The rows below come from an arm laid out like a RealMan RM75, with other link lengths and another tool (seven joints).
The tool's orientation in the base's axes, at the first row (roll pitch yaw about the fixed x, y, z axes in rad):
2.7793 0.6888 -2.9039
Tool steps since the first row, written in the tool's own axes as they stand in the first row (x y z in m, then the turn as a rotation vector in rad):
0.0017 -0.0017 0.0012 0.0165 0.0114 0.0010
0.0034 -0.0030 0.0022 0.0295 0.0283 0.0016
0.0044 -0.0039 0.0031 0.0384 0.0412 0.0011
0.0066 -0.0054 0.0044 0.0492 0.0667 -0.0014
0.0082 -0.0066 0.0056 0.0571 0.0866 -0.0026
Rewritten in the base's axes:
0.0001 -0.0012 -0.0024 -0.0169 0.0072 -0.0081
-0.0001 -0.0021 -0.0046 -0.0338 0.0196 -0.0122
-0.0001 -0.0026 -0.0061 -0.0464 0.0288 -0.0139
-0.0004 -0.0037 -0.0088 -0.0669 0.0475 -0.0120
-0.0005 -0.0044 -0.0111 -0.0822 0.0625 -0.0107

